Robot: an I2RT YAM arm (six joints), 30 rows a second.
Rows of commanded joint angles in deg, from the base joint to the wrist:
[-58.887 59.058 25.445 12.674 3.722 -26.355]
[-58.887 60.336 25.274 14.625 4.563 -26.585]
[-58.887 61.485 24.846 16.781 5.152 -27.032]
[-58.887 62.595 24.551 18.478 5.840 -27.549]
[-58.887 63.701 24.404 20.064 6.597 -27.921]
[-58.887 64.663 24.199 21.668 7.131 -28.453]
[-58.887 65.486 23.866 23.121 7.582 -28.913]
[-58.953 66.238 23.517 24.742 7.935 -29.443]
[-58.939 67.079 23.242 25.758 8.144 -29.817]
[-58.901 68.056 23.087 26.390 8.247 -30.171]
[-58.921 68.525 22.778 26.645 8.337 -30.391]
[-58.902 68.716 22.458 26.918 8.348 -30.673]
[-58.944 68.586 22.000 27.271 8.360 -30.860]
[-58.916 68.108 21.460 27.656 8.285 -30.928]
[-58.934 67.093 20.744 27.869 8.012 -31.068]
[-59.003 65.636 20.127 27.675 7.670 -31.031]
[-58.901 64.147 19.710 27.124 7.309 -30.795]
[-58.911 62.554 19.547 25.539 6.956 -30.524]
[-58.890 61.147 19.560 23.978 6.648 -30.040]
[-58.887 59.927 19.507 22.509 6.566 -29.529]
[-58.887 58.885 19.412 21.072 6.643 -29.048]
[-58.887 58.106 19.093 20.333 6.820 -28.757]
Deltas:
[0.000 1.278 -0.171 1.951 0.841 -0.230]
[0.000 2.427 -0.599 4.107 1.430 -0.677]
[0.000 3.537 -0.894 5.804 2.118 -1.194]
[0.000 4.643 -1.041 7.390 2.875 -1.566]
[0.000 5.605 -1.246 8.994 3.409 -2.098]
[0.000 6.428 -1.579 10.447 3.860 -2.558]
[-0.066 7.180 -1.928 12.068 4.213 -3.088]
[-0.052 8.021 -2.203 13.084 4.422 -3.462]
[-0.014 8.998 -2.358 13.716 4.525 -3.816]
[-0.034 9.467 -2.667 13.971 4.615 -4.036]
[-0.015 9.658 -2.987 14.244 4.626 -4.318]
[-0.057 9.528 -3.445 14.597 4.638 -4.505]
[-0.029 9.050 -3.985 14.982 4.563 -4.573]
[-0.047 8.035 -4.701 15.195 4.290 -4.713]
[-0.116 6.578 -5.318 15.001 3.948 -4.676]
[-0.014 5.089 -5.735 14.450 3.587 -4.440]
[-0.024 3.496 -5.898 12.865 3.234 -4.169]
[-0.003 2.089 -5.885 11.304 2.926 -3.685]
[0.000 0.869 -5.938 9.835 2.844 -3.174]
[0.000 -0.173 -6.033 8.398 2.921 -2.693]
[0.000 -0.952 -6.352 7.659 3.098 -2.402]

